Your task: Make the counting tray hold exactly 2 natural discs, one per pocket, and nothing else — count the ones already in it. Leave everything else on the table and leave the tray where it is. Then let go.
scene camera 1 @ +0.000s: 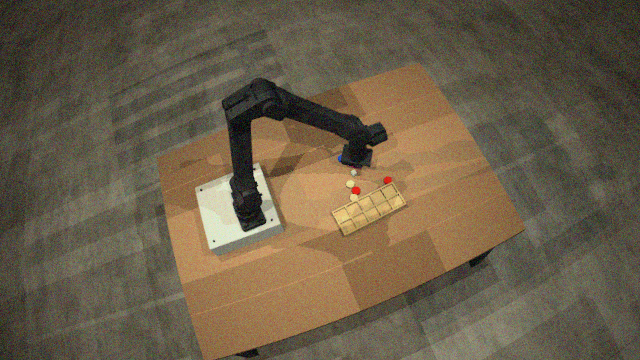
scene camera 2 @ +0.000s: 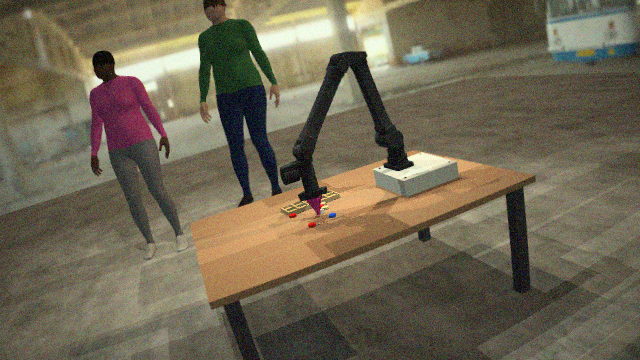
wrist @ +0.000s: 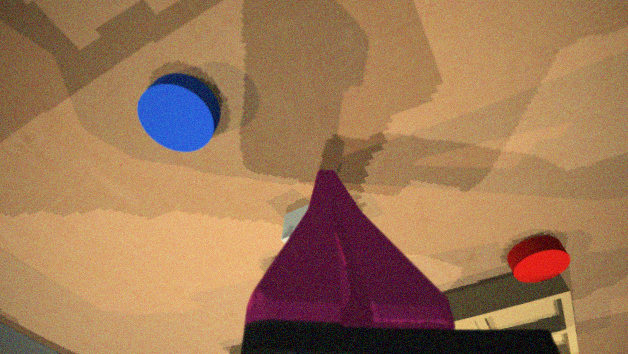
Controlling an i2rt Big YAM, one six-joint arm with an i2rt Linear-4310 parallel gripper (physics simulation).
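The light wooden counting tray (scene camera 1: 375, 219) (wrist: 573, 320) has two rows of pockets. No disc is clearly visible in them, but pale discs would be hard to make out. One natural disc (scene camera 1: 354, 197) lies against the tray's near-arm long edge, beside a red disc (scene camera 1: 356, 190). Another natural disc (scene camera 1: 350, 184) lies just beyond that red one. My gripper (scene camera 2: 318, 215) (wrist: 324, 180) is shut and empty, its tips low over the table near a small pale cube (scene camera 1: 354, 172) (wrist: 295, 223). In the wrist view the shut fingers hide both natural discs and part of the tray.
A blue disc (scene camera 1: 340, 158) (scene camera 2: 332, 215) (wrist: 177, 117) lies near the gripper. A red disc (scene camera 1: 388, 180) (scene camera 2: 293, 215) (wrist: 541, 265) lies by the tray's far corner. Another red disc (scene camera 2: 312, 225) shows in scene camera 2. The white base box (scene camera 1: 215, 220) holds the arm.
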